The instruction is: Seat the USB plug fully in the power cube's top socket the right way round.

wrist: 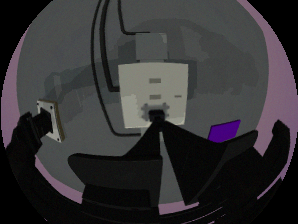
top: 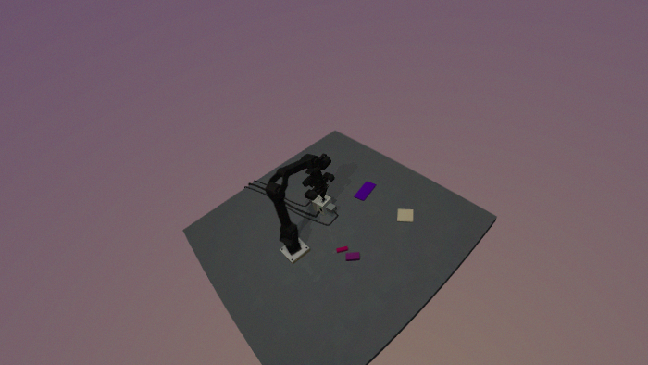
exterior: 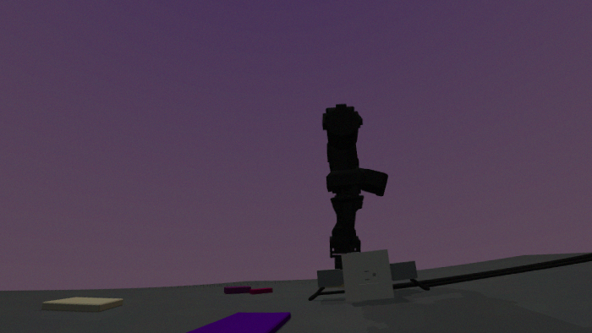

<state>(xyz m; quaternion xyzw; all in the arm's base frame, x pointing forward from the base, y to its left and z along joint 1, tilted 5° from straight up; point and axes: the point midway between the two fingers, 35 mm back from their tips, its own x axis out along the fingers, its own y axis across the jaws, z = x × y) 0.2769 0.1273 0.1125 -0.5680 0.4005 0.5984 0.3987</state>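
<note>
The dark USB plug lies 1 cm below my gripper tip. From my gripper tip the other things lie so: purple flat card (25 cm ahead, 2 cm to the right, 10 cm below); magenta block (6 cm behind, 35 cm to the right, 10 cm below); cream tile (30 cm ahead, 31 cm to the right, 10 cm below).
</note>
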